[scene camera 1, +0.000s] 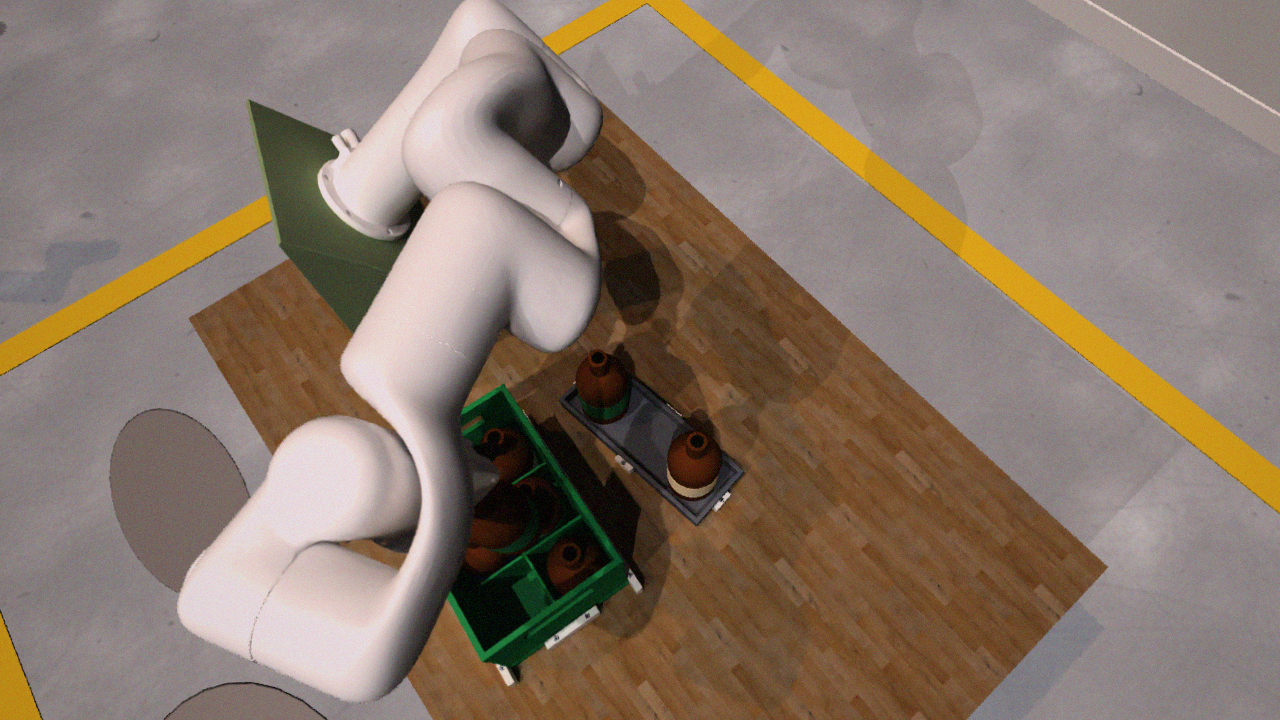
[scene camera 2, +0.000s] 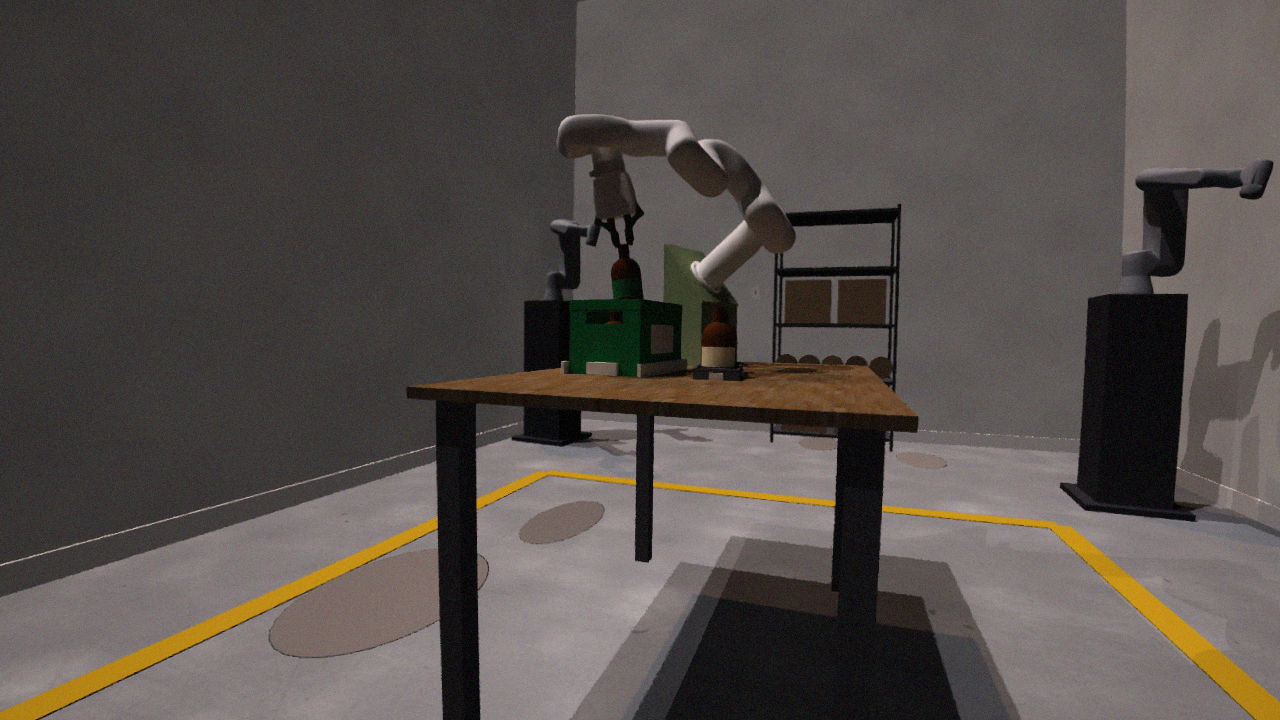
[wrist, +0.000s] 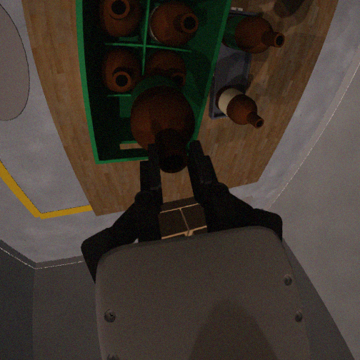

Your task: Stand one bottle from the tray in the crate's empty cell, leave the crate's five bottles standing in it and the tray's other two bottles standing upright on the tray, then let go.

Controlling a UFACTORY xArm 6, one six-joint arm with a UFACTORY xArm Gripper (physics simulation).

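Places are measured from the arm's base along level axes (x ahead, y left, z up), in centimetres.
Pixels of known places: gripper, between the fingertips: (scene camera 2: 624,246); arm's base, origin of its link: (scene camera 1: 363,202) (scene camera 2: 705,278).
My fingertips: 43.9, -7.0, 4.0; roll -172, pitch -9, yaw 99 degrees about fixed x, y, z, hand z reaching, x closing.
Observation:
For each thing: its top centre in the pictures, then the offset to it from my fingertips, as dx, dy, dz. "*": a spot on its surface instead. Level surfaces: height alone.
- brown bottle with a green label, centre of its top: (scene camera 1: 477,494) (scene camera 2: 626,244) +0.5, +0.9, +0.3
- green crate, centre of its top: (scene camera 1: 493,510) (scene camera 2: 629,302) -1.9, +0.7, -13.9
- green-label bottle, centre of its top: (scene camera 1: 597,357) -12.6, +22.1, -15.4
- cream-label bottle, centre of its top: (scene camera 1: 697,441) (scene camera 2: 719,306) +4.4, +26.1, -15.4
- grey tray, a spot on its surface: (scene camera 1: 644,431) * -5.3, +24.3, -31.0
- wooden table, height of its surface: dz -31.5
My gripper (scene camera 2: 623,241) (wrist: 172,153) is shut on the neck of a brown bottle with a green label (scene camera 1: 503,517) (scene camera 2: 625,279) (wrist: 162,112), held nearly upright above the middle of the green crate (scene camera 1: 554,622) (scene camera 2: 608,344) (wrist: 87,100). Its base is hidden or overlaps the rim. The near-left cell in scene camera 1 is empty. Brown bottles stand in other cells, among them one at the near right (scene camera 1: 571,565) and one at the far right (scene camera 1: 512,456) (wrist: 172,30). A green-label bottle (scene camera 1: 602,389) (wrist: 252,35) and a cream-label bottle (scene camera 1: 694,465) (scene camera 2: 718,344) (wrist: 240,107) stand on the grey tray (scene camera 1: 644,431) (wrist: 232,67).
The crate and tray stand side by side on the wooden table (scene camera 1: 805,501) (scene camera 2: 787,394), with white blocks (scene camera 1: 572,626) at the crate's base. The arm (scene camera 1: 358,537) hides part of the crate in scene camera 1. The crate's rim and dividers surround the cells below the held bottle.

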